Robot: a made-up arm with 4 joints. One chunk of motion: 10 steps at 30 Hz.
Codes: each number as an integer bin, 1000 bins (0 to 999) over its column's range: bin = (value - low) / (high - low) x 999, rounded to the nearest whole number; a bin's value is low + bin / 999 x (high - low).
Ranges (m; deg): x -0.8..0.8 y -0.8..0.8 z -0.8..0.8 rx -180..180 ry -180..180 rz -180..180
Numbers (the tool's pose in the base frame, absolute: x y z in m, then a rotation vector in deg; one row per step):
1: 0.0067 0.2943 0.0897 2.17 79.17 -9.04
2: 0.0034 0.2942 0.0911 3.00 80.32 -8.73
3: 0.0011 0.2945 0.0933 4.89 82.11 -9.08
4: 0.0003 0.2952 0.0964 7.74 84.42 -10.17
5: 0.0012 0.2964 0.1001 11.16 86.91 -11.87
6: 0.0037 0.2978 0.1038 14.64 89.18 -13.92
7: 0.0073 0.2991 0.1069 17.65 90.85 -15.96
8: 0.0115 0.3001 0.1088 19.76 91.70 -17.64
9: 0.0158 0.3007 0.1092 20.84 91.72 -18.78
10: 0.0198 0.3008 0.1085 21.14 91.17 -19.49
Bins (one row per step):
1: 504 683 556 506 719 474
2: 502 683 556 508 722 475
3: 500 683 558 513 727 474
4: 500 684 560 521 734 471
5: 500 685 562 530 741 467
6: 502 685 564 540 747 461
7: 504 686 566 548 752 455
8: 507 687 567 554 754 451
9: 509 687 568 557 754 447
10: 512 687 567 558 752 445

